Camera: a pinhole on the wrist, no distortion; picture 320 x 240 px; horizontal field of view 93.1 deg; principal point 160.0 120.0 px. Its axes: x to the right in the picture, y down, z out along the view. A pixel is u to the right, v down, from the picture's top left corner.
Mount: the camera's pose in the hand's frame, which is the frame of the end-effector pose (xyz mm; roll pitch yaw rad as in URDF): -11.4 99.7 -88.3 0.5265 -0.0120 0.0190
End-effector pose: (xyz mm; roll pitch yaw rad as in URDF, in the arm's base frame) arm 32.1 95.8 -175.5 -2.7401 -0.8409 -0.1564
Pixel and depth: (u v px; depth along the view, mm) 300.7 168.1 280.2
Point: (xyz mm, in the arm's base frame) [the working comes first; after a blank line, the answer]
In the camera's frame: 260.1 88.9 280.2

349.2 87.7 -126.3
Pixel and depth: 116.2 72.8 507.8
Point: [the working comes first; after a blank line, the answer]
In the camera's frame: -146.7 -158.1 507.8

86.5 468.7 -379.5
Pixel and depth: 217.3 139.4 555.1
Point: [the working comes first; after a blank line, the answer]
In the camera's frame: 209.9 71.0 555.1

462.4 304.1 -263.3
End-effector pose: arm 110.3 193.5 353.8 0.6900 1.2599 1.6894
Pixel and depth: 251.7 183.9 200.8
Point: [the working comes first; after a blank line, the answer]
In the camera's frame: 121.5 84.7 200.8

114.7 368.2 296.0
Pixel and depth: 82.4 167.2 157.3
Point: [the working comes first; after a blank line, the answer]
In the camera's frame: -80.5 49.0 157.3

101.1 254.0 471.3
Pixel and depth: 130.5 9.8 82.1
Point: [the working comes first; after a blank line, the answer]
In the camera's frame: -16.0 -59.7 82.1

79.9 150.7 368.7
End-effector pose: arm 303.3 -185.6 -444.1 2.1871 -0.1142 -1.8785
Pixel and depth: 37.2 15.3 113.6
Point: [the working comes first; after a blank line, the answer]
In the camera's frame: -92.0 -78.5 113.6

372.4 -102.0 -460.0
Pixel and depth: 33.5 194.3 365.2
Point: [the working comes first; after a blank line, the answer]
In the camera's frame: -304.8 179.0 365.2

115.5 192.8 -608.0
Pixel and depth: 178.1 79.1 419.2
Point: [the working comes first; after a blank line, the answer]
In the camera's frame: 50.1 -113.1 419.2

225.9 -238.9 -733.0
